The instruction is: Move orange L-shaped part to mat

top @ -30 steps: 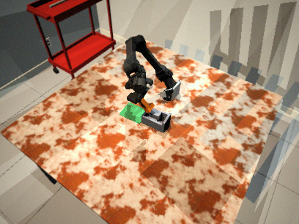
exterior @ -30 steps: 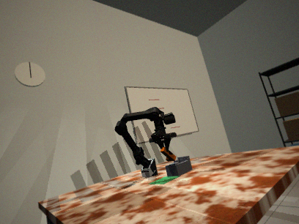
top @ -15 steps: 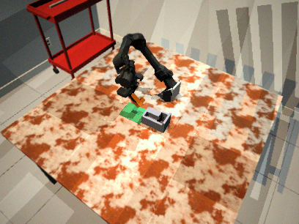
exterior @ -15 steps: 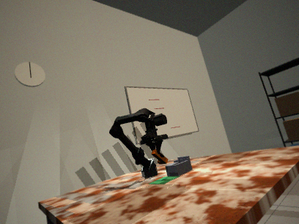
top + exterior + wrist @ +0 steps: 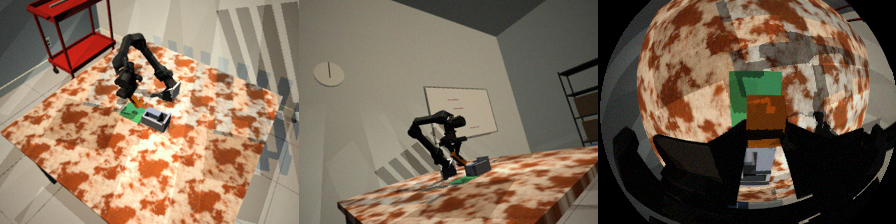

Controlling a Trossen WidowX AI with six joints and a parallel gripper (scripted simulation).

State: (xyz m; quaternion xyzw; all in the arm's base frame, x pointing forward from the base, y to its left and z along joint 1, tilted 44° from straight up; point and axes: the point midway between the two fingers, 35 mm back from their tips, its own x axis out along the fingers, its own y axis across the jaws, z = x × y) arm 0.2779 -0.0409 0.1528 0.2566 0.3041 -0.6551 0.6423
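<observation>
The green mat lies 15 cm below my gripper tip and 2 cm to the left of it. The rest, counted from my gripper tip: orange L-shaped part (3 cm to the left, 3 cm below, 2 cm behind).
</observation>
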